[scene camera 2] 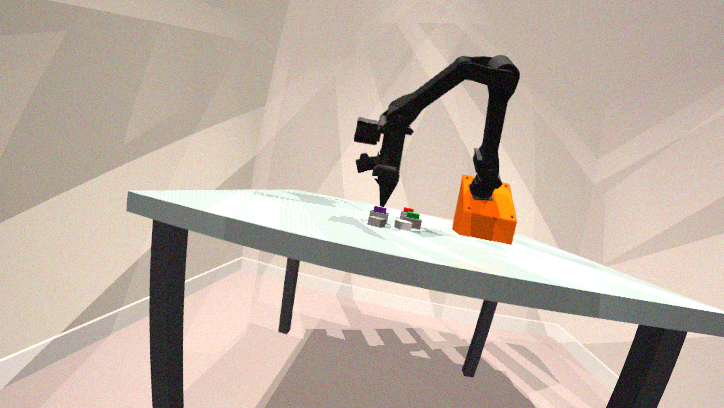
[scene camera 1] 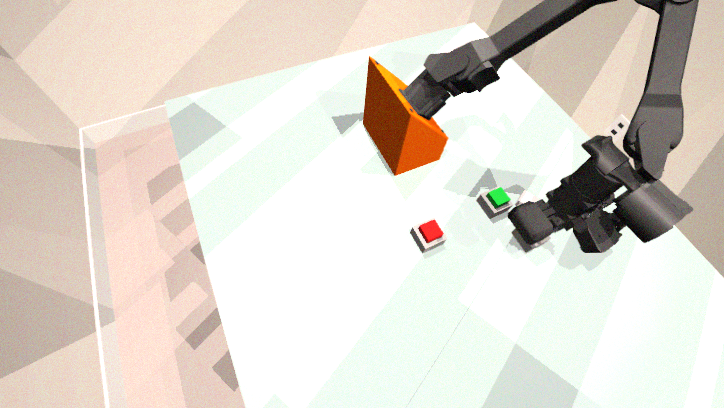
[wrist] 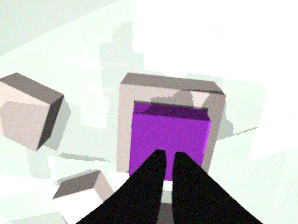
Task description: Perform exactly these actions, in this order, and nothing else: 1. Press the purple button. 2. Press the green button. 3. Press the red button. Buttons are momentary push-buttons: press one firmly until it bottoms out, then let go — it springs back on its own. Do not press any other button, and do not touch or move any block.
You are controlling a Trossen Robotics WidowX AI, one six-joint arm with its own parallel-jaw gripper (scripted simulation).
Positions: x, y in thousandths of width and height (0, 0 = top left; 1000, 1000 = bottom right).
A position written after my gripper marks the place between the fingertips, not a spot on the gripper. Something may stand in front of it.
My gripper (scene camera 1: 741, 560) is shut, holding nothing. Further things: a purple button (wrist: 579, 578).
My gripper is seen too in scene camera 2 (scene camera 2: 527, 506) and in the wrist view (wrist: 565, 717).
